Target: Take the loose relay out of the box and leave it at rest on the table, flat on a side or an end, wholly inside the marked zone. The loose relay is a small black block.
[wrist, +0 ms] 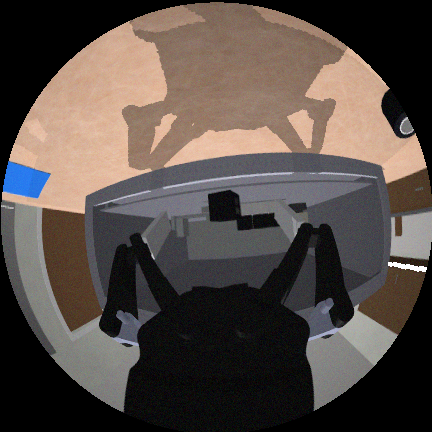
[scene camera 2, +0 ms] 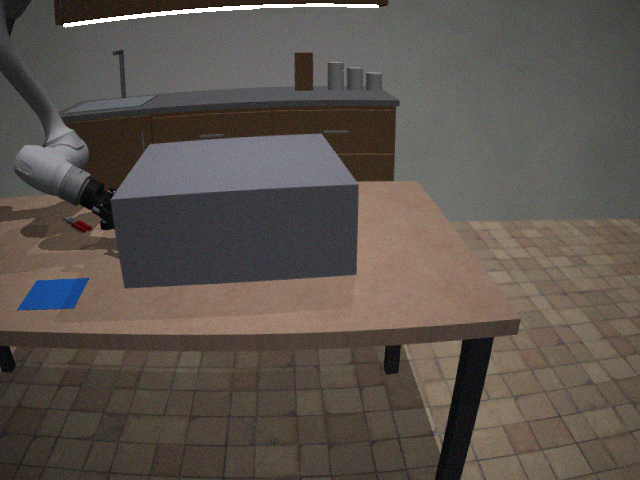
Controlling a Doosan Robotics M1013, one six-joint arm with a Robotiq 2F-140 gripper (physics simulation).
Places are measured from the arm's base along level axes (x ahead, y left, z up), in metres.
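Pixels of known places: gripper, between the fingertips: [wrist: 220, 213].
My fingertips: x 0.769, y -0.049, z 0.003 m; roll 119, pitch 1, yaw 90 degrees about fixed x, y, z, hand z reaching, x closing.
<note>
Behind a point stands the place of what it marks.
The loose relay [wrist: 224, 206] {x 0.747, y -0.043, z -0.002 m}, a small black block, shows inside the grey box [scene camera 2: 237, 232] {x 0.993, y -0.256, z 0.065 m} [wrist: 240, 163] {x 0.716, y -0.022, z -0.039 m}, near the lower edge of its opening in the wrist view. The box's walls hide it in the scene view. My gripper [scene camera 2: 109, 219] [wrist: 220, 213] {x 0.769, y -0.049, z 0.003 m} is open and empty, at the open side of the box; the relay shows between its wide-spread fingers, farther in. In the scene view the box partly hides the fingertips. The marked zone, a blue patch [scene camera 2: 54, 293] {x 0.566, y -0.299, z -0.048 m} [wrist: 25, 180], lies on the table outside the box.
Inside the box, more black blocks [wrist: 265, 220] {x 0.847, y 0.027, z 0.015 m} sit on a grey fixture [wrist: 220, 244] {x 1.224, y -0.083, z 0.090 m} behind the relay. Red-handled pliers [scene camera 2: 81, 225] {x 0.492, y 0.103, z -0.043 m} and a black cylinder [wrist: 396, 114] are on the table [scene camera 2: 413, 289] {x 1.350, y -0.318, z -0.049 m}. The box's top and side walls surround the opening.
</note>
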